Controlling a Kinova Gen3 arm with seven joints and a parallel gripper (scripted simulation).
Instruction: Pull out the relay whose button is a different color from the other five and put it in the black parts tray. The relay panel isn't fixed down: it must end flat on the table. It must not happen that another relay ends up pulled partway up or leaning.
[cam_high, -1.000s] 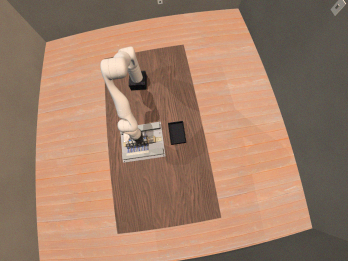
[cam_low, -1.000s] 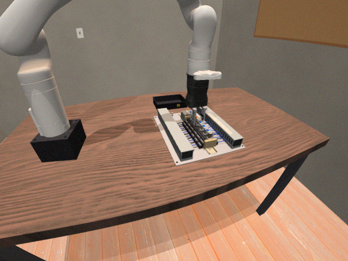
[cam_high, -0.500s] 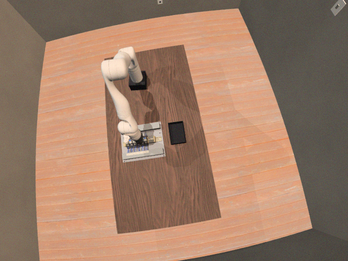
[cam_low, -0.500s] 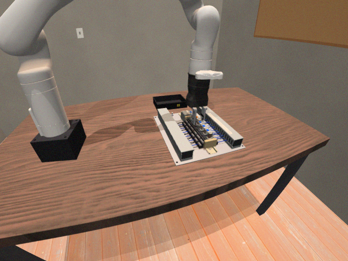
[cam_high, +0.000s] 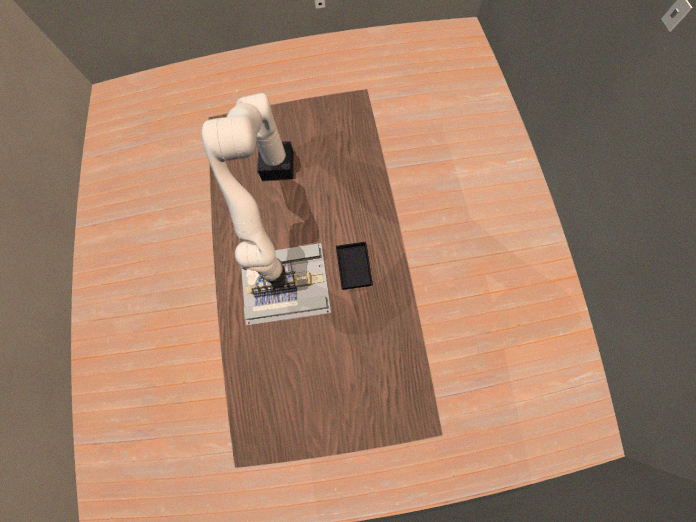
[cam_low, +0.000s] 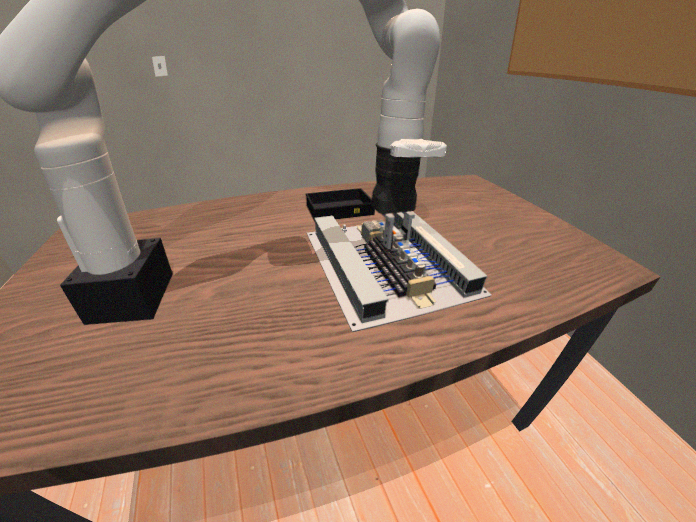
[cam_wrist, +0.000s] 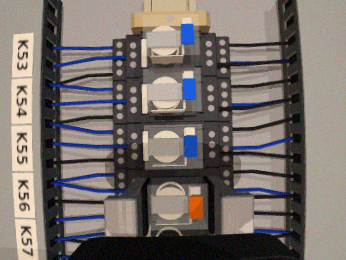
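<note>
Now: the relay panel 4 cm below my hand and 2 cm to the left of it. The rest, counted from my hand: black parts tray: 29 cm to the left, 5 cm below, 5 cm behind; grey relay: 1 cm below.
</note>
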